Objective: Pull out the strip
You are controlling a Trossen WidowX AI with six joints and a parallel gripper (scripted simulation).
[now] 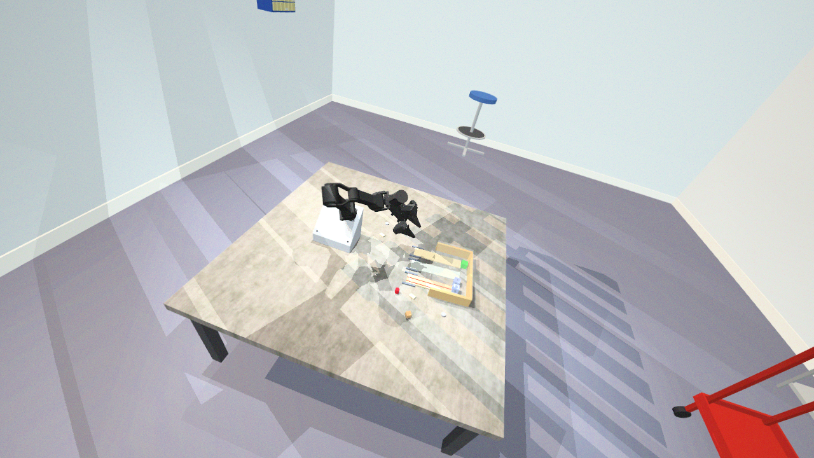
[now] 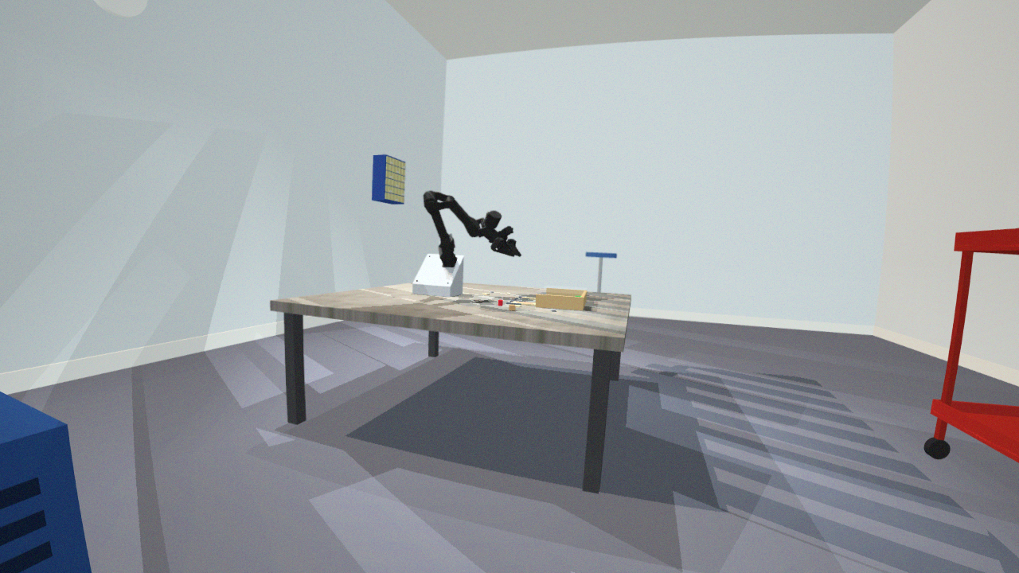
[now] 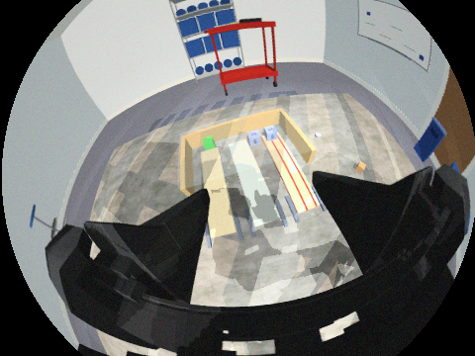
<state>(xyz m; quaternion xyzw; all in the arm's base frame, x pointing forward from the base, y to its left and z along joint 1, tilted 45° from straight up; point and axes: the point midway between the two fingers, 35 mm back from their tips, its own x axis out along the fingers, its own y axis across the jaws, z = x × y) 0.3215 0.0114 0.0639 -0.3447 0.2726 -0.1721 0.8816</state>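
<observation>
My gripper tip is now 21 cm to the left of the red piece, 19 cm above it and 1 cm past it. From my gripper tip the other things lie so: tan cube 31 cm to the right, 19 cm below, 6 cm ahead.
</observation>
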